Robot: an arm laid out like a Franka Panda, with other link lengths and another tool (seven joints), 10 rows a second.
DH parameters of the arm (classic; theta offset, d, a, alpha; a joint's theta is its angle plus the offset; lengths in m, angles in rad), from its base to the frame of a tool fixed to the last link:
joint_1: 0 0.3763 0 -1.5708
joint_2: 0 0 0 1.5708
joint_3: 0 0.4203 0.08 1.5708
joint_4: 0 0 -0.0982 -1.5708
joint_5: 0 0.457 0 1.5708
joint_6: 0 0 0.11 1.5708
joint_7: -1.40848 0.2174 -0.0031 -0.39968
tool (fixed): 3.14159 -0.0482 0 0
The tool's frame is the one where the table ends.
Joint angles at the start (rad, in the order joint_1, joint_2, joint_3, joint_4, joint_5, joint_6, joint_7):
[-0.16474, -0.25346, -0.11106, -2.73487, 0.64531, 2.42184, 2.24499]
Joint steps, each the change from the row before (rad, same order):
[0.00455, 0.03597, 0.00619, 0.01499, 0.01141, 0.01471, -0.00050]
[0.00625, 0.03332, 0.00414, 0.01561, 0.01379, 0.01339, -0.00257]
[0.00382, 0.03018, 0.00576, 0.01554, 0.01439, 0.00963, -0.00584]
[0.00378, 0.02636, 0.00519, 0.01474, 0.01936, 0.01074, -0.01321]
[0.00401, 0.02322, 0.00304, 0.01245, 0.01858, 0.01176, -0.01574]
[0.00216, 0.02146, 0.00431, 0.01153, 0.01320, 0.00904, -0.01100]
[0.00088, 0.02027, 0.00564, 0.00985, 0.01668, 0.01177, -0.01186]
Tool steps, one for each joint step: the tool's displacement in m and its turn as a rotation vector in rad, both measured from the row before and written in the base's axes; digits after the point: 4 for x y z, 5 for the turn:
[0.0079, 0.0005, -0.0079, -0.00285, 0.01021, -0.00412]
[0.0081, 0.0007, -0.0068, -0.00116, 0.00669, -0.00389]
[0.0076, 0.0011, -0.0060, 0.00043, 0.00479, -0.00081]
[0.0075, 0.0010, -0.0047, 0.00104, -0.00231, 0.00078]
[0.0065, 0.0003, -0.0044, -0.00030, -0.00460, 0.00140]
[0.0057, 0.0006, -0.0044, -0.00090, -0.00118, 0.00196]
[0.0052, 0.0003, -0.0045, -0.00111, -0.00295, -0.00117]

